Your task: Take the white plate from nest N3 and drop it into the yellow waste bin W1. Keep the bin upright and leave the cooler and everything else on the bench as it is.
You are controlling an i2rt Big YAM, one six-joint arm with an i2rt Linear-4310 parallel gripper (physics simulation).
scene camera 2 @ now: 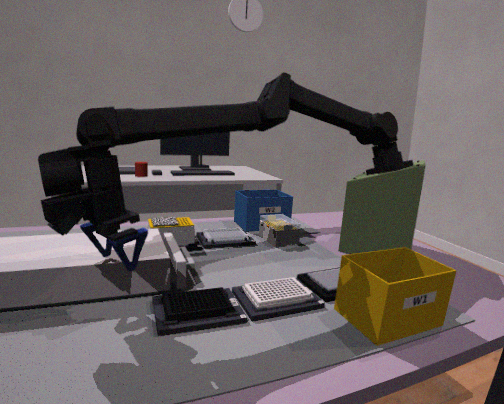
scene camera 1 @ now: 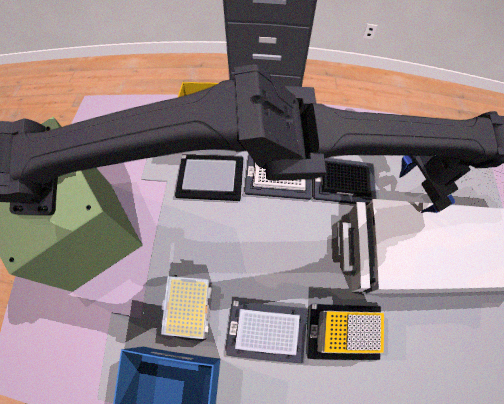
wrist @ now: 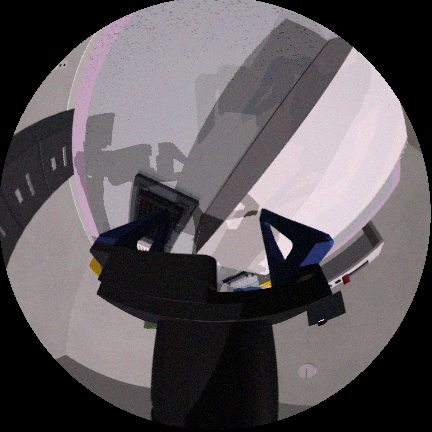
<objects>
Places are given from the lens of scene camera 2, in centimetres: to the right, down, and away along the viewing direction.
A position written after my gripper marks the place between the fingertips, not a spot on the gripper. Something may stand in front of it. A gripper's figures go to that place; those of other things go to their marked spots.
my gripper (scene camera 2: 119,262): -26, 12, 61
yellow waste bin W1 (scene camera 2: 387,295): 23, 16, 53
</objects>
